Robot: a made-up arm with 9 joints. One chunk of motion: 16 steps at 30 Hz.
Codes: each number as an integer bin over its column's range. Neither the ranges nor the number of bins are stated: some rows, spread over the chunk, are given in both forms.
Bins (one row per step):
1: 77 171 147 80 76 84 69 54 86
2: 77 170 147 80 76 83 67 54 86
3: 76 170 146 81 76 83 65 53 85
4: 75 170 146 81 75 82 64 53 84
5: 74 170 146 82 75 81 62 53 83
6: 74 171 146 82 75 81 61 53 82
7: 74 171 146 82 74 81 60 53 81
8: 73 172 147 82 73 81 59 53 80
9: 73 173 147 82 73 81 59 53 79
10: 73 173 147 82 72 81 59 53 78
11: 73 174 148 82 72 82 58 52 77
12: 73 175 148 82 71 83 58 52 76
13: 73 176 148 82 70 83 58 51 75
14: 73 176 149 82 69 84 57 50 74
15: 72 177 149 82 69 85 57 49 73
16: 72 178 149 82 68 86 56 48 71
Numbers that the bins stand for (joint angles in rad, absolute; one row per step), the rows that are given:
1: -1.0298 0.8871 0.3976 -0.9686 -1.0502 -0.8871 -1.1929 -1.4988 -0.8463
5: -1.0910 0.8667 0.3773 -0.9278 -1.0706 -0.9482 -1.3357 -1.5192 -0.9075
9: -1.1114 0.9278 0.3976 -0.9278 -1.1114 -0.9482 -1.3969 -1.5192 -0.9890
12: -1.1114 0.9686 0.4180 -0.9278 -1.1522 -0.9075 -1.4173 -1.5396 -1.0502
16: -1.1318 1.0298 0.4384 -0.9278 -1.2133 -0.8463 -1.4580 -1.6212 -1.1522
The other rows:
2: -1.0298 0.8667 0.3976 -0.9686 -1.0502 -0.9075 -1.2337 -1.4988 -0.8463
3: -1.0502 0.8667 0.3773 -0.9482 -1.0502 -0.9075 -1.2745 -1.5192 -0.8667
4: -1.0706 0.8667 0.3773 -0.9482 -1.0706 -0.9278 -1.2949 -1.5192 -0.8871
6: -1.0910 0.8871 0.3773 -0.9278 -1.0706 -0.9482 -1.3561 -1.5192 -0.9278
7: -1.0910 0.8871 0.3773 -0.9278 -1.0910 -0.9482 -1.3765 -1.5192 -0.9482
8: -1.1114 0.9075 0.3976 -0.9278 -1.1114 -0.9482 -1.3969 -1.5192 -0.9686
10: -1.1114 0.9278 0.3976 -0.9278 -1.1318 -0.9482 -1.3969 -1.5192 -1.0094
11: -1.1114 0.9482 0.4180 -0.9278 -1.1318 -0.9278 -1.4173 -1.5396 -1.0298
13: -1.1114 0.9890 0.4180 -0.9278 -1.1725 -0.9075 -1.4173 -1.5600 -1.0706
14: -1.1114 0.9890 0.4384 -0.9278 -1.1929 -0.8871 -1.4376 -1.5804 -1.0910
15: -1.1318 1.0094 0.4384 -0.9278 -1.1929 -0.8667 -1.4376 -1.6008 -1.1114

